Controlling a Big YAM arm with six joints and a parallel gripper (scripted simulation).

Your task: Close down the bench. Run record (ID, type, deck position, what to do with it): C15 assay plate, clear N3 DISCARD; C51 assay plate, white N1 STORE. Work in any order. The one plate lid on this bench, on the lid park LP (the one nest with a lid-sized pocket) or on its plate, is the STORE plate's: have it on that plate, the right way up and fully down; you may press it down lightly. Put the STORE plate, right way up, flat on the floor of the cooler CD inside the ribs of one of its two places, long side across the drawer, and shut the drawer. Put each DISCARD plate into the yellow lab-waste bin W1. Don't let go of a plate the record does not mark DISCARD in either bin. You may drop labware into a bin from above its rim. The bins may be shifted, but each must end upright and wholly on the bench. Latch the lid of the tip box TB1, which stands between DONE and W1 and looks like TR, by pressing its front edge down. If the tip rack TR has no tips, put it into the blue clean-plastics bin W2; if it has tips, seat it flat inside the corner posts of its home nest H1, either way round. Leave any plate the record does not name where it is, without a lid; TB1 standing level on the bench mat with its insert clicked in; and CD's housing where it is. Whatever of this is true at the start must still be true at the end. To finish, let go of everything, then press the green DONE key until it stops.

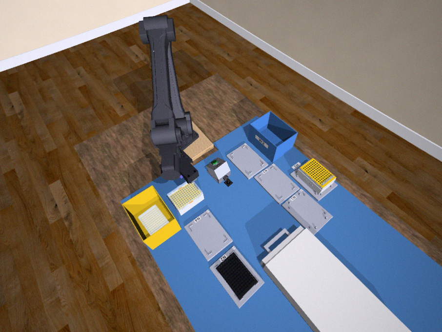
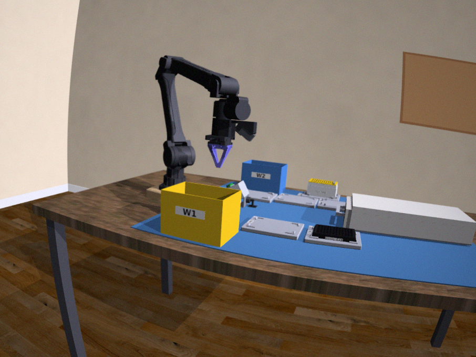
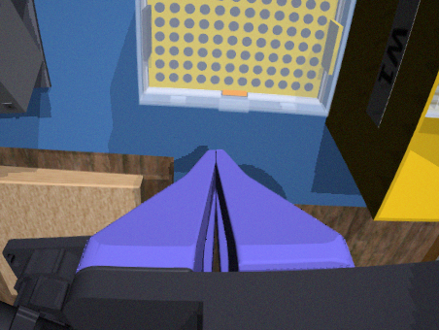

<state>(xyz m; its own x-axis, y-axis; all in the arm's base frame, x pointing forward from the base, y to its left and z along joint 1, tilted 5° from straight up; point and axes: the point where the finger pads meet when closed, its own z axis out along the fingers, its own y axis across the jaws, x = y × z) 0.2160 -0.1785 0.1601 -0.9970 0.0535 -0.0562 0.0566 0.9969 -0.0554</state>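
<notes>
My gripper is now 17 cm to the right of the green DONE key and 10 cm above it. Also, from my hand: clear assay plate: 17 cm to the right, 15 cm below; then tip box lid: 2 cm ahead, 2 cm to the right, 11 cm below; then yellow bin W1: 17 cm to the right, 13 cm below.
</notes>
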